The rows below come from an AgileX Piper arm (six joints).
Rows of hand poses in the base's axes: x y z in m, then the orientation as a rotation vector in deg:
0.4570 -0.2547 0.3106 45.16 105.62 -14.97
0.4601 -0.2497 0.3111 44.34 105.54 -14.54
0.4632 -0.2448 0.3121 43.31 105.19 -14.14
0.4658 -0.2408 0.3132 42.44 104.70 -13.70
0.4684 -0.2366 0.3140 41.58 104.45 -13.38
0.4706 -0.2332 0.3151 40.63 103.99 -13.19
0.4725 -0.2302 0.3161 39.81 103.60 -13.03
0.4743 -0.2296 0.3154 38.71 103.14 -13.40
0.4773 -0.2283 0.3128 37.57 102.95 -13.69
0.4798 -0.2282 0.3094 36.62 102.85 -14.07
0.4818 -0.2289 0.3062 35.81 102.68 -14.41
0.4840 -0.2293 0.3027 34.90 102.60 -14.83
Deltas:
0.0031 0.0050 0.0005 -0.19 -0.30 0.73
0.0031 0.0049 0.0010 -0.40 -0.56 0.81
0.0026 0.0040 0.0011 -0.32 -0.68 0.69
0.0026 0.0042 0.0008 -0.33 -0.42 0.68
0.0022 0.0034 0.0011 -0.51 -0.58 0.64
0.0019 0.0030 0.0010 -0.44 -0.49 0.55
0.0018 0.0006 -0.0007 -0.95 -0.41 0.47
0.0030 0.0013 -0.0026 -0.85 -0.18 0.59
0.0025 0.0001 -0.0034 -0.78 -0.05 0.44
0.0020 -0.0007 -0.0032 -0.70 -0.11 0.35
0.0022 -0.0004 -0.0035 -0.78 -0.01 0.39

